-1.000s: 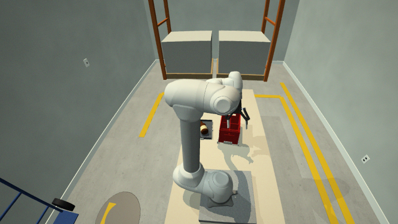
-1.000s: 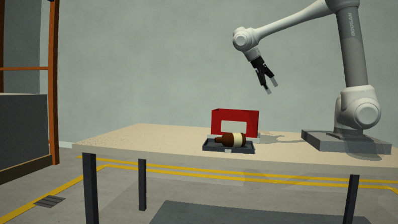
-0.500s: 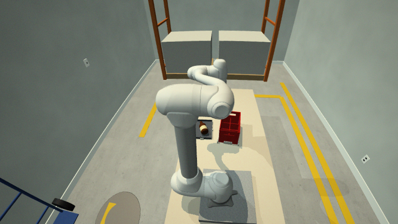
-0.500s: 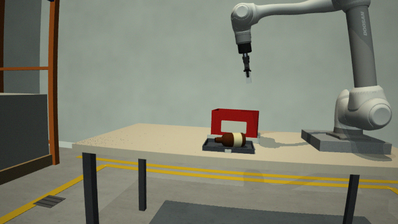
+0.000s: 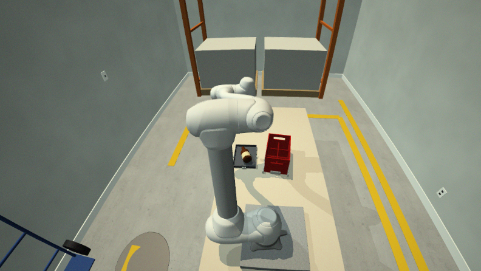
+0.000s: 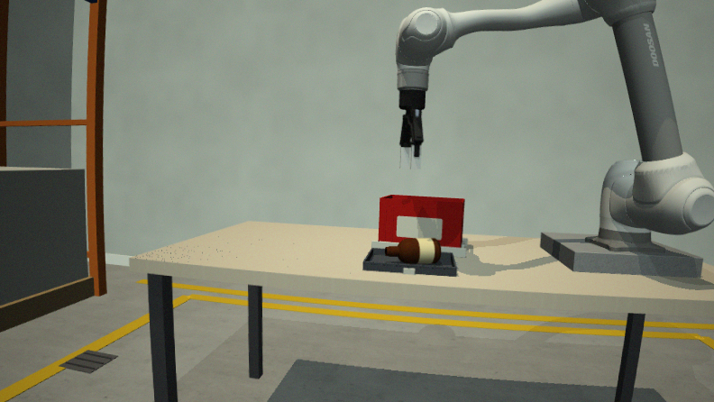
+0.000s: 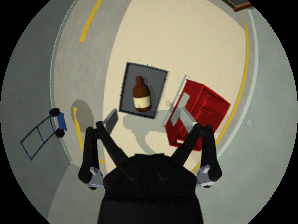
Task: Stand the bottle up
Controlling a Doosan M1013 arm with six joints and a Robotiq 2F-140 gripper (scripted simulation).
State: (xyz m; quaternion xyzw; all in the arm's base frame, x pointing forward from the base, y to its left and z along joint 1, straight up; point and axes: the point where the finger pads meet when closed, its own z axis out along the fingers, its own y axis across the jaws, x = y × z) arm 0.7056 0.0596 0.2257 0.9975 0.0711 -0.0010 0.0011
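Now: hand 240 mm above the bottle, 30 mm to the right of it and 10 mm past it. Round my hand: tray 270 mm below, 30 mm to the left, 10 mm behind; then red crate 230 mm to the right, 200 mm below, 70 mm behind.
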